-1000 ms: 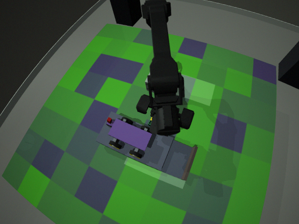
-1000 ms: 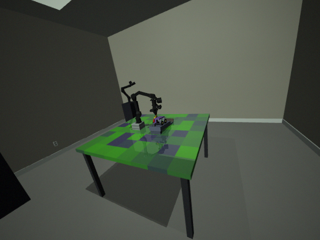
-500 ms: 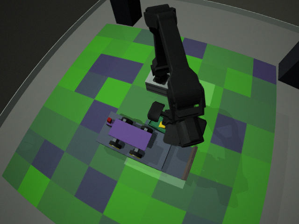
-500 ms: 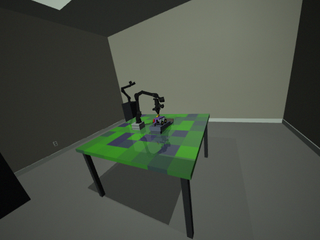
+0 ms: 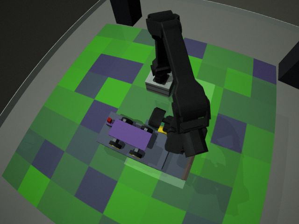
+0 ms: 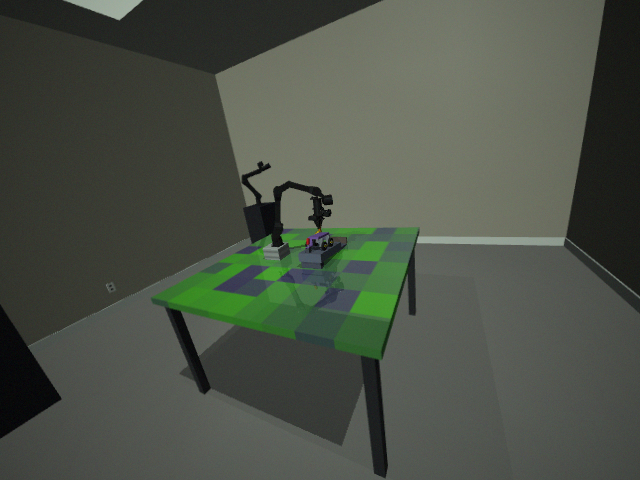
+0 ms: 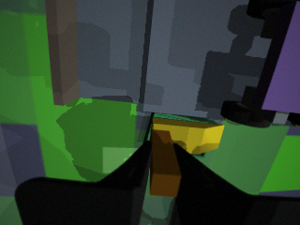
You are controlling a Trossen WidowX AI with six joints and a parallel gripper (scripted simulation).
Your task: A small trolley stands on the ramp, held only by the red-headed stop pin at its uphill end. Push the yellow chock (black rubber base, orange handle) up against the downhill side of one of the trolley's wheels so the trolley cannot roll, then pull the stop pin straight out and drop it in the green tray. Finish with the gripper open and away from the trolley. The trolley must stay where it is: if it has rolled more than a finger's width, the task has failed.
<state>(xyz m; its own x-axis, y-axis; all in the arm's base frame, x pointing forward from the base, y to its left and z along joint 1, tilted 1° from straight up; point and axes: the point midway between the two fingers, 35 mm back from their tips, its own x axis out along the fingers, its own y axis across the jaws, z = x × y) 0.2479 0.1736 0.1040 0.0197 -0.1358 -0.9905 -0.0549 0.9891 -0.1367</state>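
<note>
Right now my gripper tip is 60 mm short of the red-headed stop pin, 250 mm to the left of it and 20 mm above it. The rest, counted from my gripper tip: yellow chock (20 mm to the right); then purple-topped trolley (80 mm ahead, 150 mm to the right, 30 mm below); then dark ramp lip (60 mm ahead, 110 mm to the left, 120 mm below).
</note>
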